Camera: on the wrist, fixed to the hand. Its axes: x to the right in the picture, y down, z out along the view.
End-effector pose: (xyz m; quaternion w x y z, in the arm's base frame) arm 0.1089 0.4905 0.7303 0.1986 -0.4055 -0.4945 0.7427
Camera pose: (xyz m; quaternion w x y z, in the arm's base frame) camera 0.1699 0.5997 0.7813 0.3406 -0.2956 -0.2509 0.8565
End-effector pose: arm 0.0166 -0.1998 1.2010 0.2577 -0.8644 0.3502 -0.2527
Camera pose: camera 0.0067 -0.1876 1.3352 0.5114 -0.7534 0.2163 -0.3523
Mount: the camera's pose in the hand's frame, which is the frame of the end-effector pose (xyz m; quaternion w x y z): 0.0192 -0.0864 -0.1021 0.9477 0.3166 -0.0092 -0.0384
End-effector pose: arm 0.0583 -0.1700 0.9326 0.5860 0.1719 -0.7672 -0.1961
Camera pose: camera 0.1550 -0.2643 0.9293 0.4864 0.3761 -0.7880 0.0330
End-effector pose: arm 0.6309 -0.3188 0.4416 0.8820 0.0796 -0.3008 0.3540
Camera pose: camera 0.7483 -0.3353 0.3768 0.8215 0.3695 -0.1781 0.3961
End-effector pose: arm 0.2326 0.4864 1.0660 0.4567 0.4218 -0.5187 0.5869
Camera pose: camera 0.3102 0.5937 1.0931 0.3171 0.5697 -0.2938 0.6990
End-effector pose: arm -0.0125 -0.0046 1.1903 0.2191 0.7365 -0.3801 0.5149
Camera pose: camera -0.0016 0.1150 1.2522 0.0093 -0.7867 0.1709 -0.5931
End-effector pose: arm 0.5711 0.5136 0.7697 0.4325 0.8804 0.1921 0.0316
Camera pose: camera 0.5393 0.6448 0.7644 0.1341 0.9642 0.2219 -0.0556
